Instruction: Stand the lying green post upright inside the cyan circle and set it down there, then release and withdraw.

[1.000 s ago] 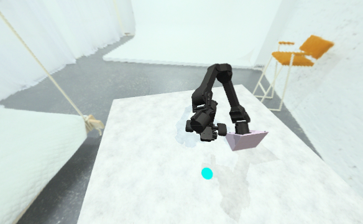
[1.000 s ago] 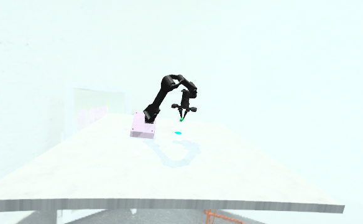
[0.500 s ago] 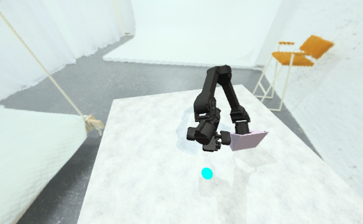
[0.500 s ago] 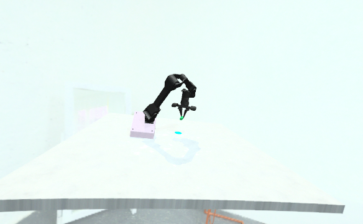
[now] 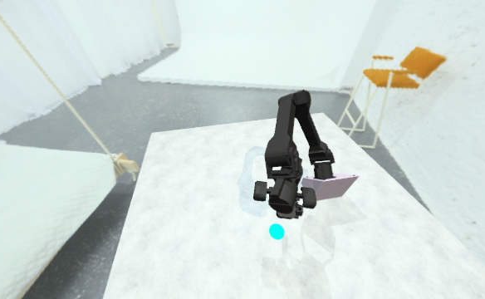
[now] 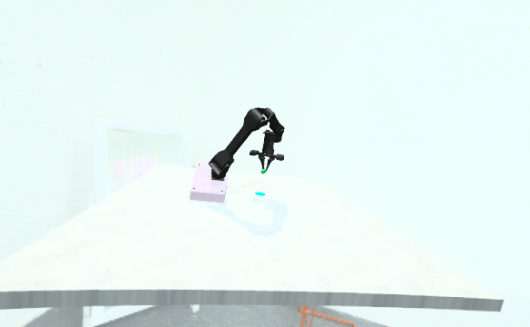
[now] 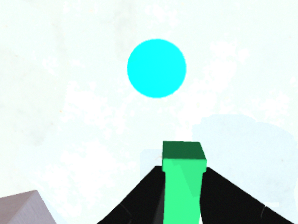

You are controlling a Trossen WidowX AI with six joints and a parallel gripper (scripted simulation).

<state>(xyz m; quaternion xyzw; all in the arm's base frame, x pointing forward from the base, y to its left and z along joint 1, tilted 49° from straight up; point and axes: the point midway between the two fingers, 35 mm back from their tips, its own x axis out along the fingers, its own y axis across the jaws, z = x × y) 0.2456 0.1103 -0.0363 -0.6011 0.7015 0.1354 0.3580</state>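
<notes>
The cyan circle lies 30 mm to the left of my gripper tip and 150 mm below it. From my gripper tip the other things lie so: green post 10 mm behind, 20 mm to the right.
</notes>
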